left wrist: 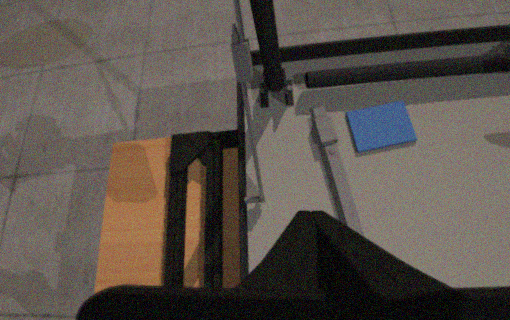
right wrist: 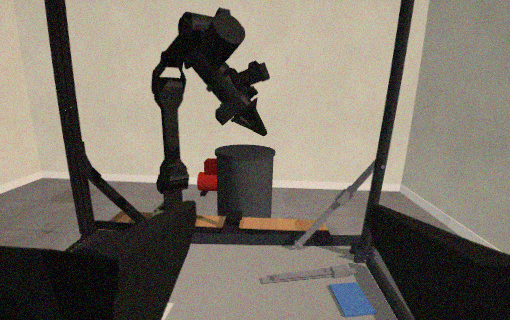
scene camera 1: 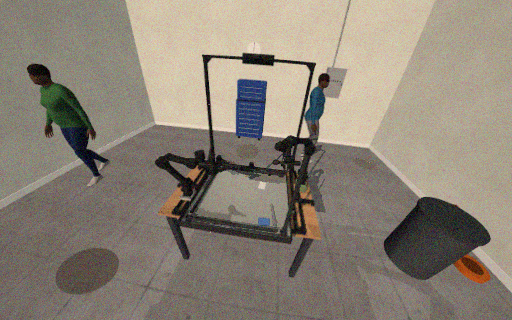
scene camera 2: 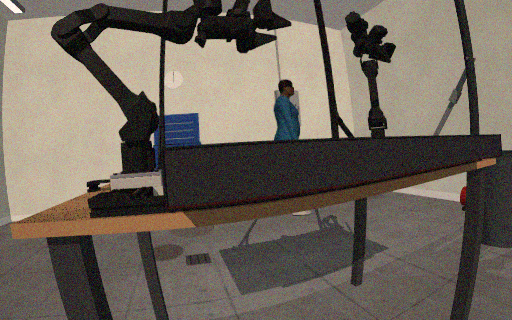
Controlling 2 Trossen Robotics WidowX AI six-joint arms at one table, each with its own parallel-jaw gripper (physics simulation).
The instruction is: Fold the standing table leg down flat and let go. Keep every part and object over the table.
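Frame: origin at the left arm's base, x ahead, y left, z up, level; metres.
Where they show: left gripper, fingertip midpoint: [left wrist: 309, 223] [right wrist: 265, 134] [scene camera 1: 285, 175] [scene camera 2: 389, 61]; right gripper, fingertip midpoint: [right wrist: 282, 212] [scene camera 1: 227, 165] [scene camera 2: 283, 31]; left arm's base, link origin: [right wrist: 173, 206] [scene camera 1: 301, 182]; right arm's base, link origin: [scene camera 1: 187, 193] [scene camera 2: 138, 171].
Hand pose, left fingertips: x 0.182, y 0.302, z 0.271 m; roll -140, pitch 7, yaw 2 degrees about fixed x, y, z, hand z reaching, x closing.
Each offset is from my left fingertips to the top centre of the thing. "spot": to the spot under its first point. Level surfaces: height alone.
A thin grey bar @(dy +0.111, dx +0.040, dz -0.287 m) [left wrist: 336, 162] [right wrist: 305, 275] with a thicker block at one end lies low on the grey tabletop @(dz -0.306 m) [left wrist: 430, 200] [right wrist: 225, 270]. A grey strut @(spot: dy +0.180, dx -0.055, dz -0.163 m) [scene camera 2: 451, 100] [right wrist: 322, 220] slants between the tabletop's edge and the frame post; I cannot tell whether it is the table leg or a frame brace. My left gripper [left wrist: 309, 223] [right wrist: 265, 134] is shut and empty, pointing down, high above the tabletop. In the left wrist view its tips appear beside the bar's near end. My right gripper [scene camera 2: 283, 31] [right wrist: 282, 212] is open and empty, held high on the picture's left side.
A blue tile @(dy +0.187, dx +0.097, dz -0.297 m) [scene camera 1: 264, 221] [left wrist: 382, 126] [right wrist: 352, 299] lies beside the bar's block. A white square @(spot: dy -0.207, dx +0.171, dz -0.315 m) [scene camera 1: 262, 185] lies farther back. Black frame posts [scene camera 1: 209, 110] [right wrist: 392, 100] and low black rails surround the work surface. A dark bin [scene camera 1: 430, 240] [right wrist: 245, 180] stands off the table.
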